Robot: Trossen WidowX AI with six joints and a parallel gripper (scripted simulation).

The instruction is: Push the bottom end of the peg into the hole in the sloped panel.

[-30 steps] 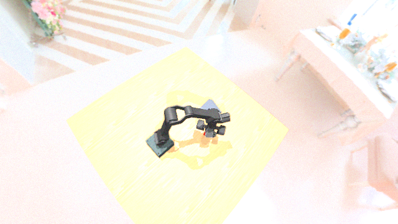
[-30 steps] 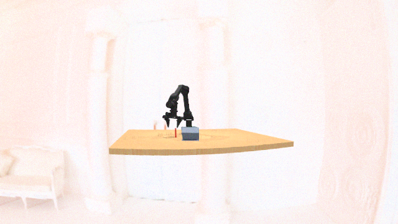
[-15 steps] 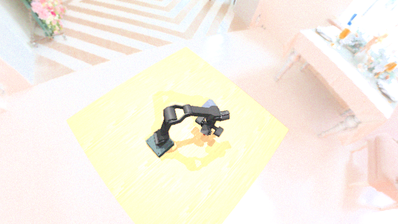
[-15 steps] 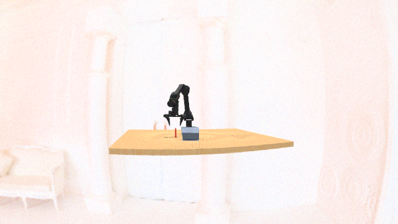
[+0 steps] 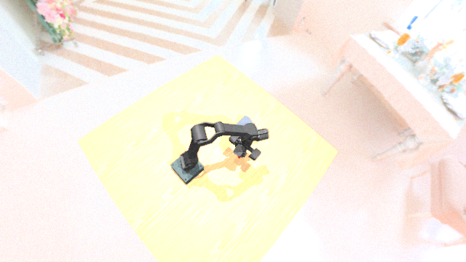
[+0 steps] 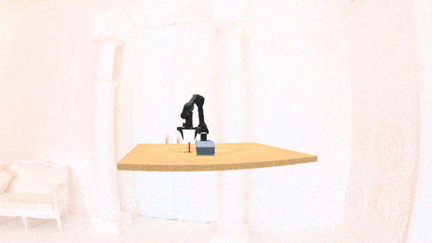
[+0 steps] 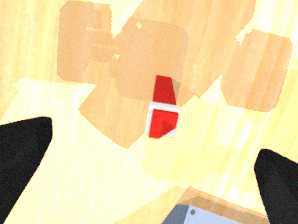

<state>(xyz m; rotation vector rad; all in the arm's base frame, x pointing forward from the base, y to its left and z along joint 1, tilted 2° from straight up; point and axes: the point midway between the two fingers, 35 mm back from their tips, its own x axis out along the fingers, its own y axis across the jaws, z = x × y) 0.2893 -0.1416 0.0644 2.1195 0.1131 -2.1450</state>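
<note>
The peg is 40 mm below my gripper tip.
</note>
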